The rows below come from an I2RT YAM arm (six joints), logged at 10 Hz.
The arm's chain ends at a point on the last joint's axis. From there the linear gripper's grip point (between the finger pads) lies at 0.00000 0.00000 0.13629 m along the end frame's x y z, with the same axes.
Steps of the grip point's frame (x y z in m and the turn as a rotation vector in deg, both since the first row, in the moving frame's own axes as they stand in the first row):
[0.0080 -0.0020 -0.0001 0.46 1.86 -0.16]
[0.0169 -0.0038 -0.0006 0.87 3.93 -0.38]
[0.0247 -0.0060 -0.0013 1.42 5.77 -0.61]
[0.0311 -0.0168 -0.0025 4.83 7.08 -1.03]
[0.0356 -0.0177 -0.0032 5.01 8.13 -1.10]
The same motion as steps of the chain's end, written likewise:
[0.0036 -0.0009 0.0000 0.46 1.86 -0.16]
[0.0076 -0.0017 -0.0003 0.87 3.93 -0.38]
[0.0110 -0.0026 -0.0006 1.42 5.77 -0.61]
[0.0144 -0.0052 -0.0010 4.83 7.08 -1.03]
[0.0165 -0.0057 -0.0013 5.01 8.13 -1.10]

